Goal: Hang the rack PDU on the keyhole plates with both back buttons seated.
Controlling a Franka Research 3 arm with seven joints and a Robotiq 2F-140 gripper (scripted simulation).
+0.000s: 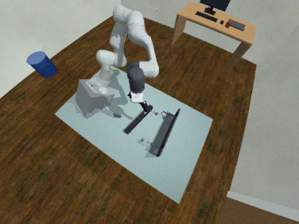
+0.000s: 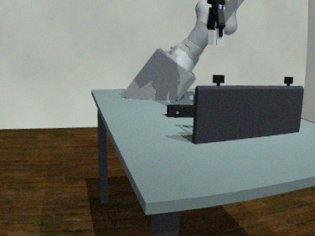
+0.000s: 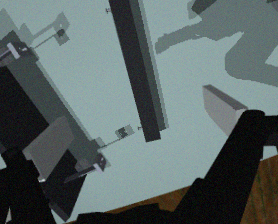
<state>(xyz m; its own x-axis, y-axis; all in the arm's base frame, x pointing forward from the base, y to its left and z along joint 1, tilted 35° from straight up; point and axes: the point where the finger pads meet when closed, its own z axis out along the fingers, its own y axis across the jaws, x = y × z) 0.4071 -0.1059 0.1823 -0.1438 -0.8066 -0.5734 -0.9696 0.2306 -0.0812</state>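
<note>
The rack PDU is 280 mm below my hand and 20 mm ahead of it. From my hand the other things lie so: dark mounting panel (310 mm ahead, 220 mm below, 20 mm to the left).
</note>
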